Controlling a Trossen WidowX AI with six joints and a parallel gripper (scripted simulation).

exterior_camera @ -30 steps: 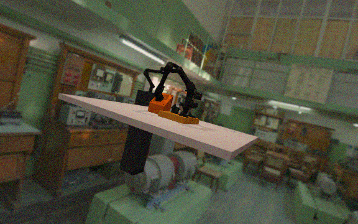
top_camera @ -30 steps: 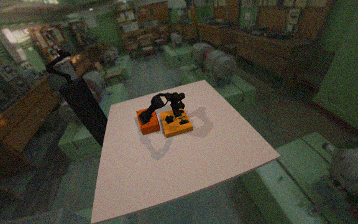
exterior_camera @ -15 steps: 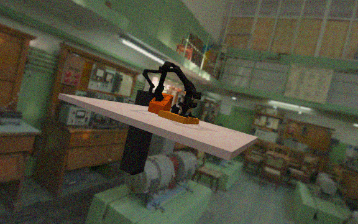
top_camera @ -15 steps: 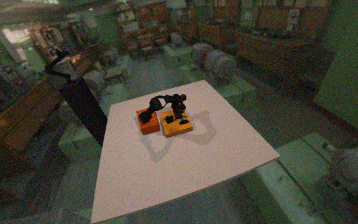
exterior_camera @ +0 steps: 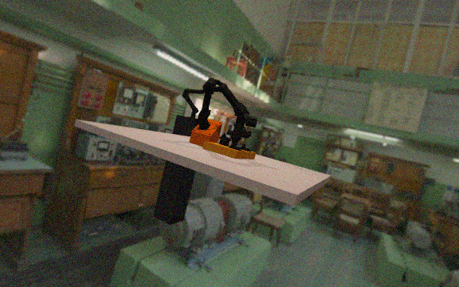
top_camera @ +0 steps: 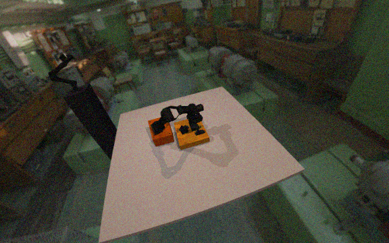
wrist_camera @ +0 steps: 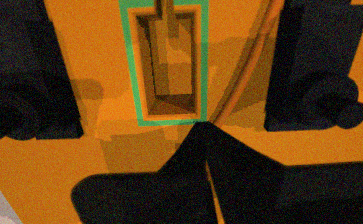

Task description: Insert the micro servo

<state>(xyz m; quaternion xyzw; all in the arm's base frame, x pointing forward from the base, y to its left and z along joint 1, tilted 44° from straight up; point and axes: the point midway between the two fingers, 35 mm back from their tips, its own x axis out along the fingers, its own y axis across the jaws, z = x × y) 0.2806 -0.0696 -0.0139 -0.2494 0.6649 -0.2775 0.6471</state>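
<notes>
My gripper tip is 70 mm past the orange deck, 30 mm above it and 20 mm to the right of it.
</notes>
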